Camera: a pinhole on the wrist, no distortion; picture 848 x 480 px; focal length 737.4 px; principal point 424.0 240.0 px. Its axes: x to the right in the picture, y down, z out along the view. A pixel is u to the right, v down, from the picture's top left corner.
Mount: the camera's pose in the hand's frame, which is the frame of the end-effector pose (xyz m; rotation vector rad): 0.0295 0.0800 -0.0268 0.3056 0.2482 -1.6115
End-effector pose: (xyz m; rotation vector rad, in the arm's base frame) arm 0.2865 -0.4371 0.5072 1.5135 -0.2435 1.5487
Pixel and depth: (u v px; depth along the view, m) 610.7 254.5 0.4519
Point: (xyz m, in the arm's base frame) 0.6623 -0.5800 0.5160
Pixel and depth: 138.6 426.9 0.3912
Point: 0.5209 -0.7022 0.7341
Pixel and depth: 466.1 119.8 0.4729
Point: 0.6229 -0.6953 0.4910
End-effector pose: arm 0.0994 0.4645 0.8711 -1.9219 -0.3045 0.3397
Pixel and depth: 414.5 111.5 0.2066
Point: 0.0229 0.5969 0.8004
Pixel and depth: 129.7 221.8 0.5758
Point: -0.1169 0.9368 0.5695
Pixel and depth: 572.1 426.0 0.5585
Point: 0.0431 0.9931 0.9050
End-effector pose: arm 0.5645 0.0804 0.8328 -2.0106 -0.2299 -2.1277
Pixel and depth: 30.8 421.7 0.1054
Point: 0.6749 0.0095 0.8891
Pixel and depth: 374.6 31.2 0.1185
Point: 0.6608 0.0550 0.8277
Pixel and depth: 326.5 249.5 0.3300
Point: 0.8534 0.1469 0.8713
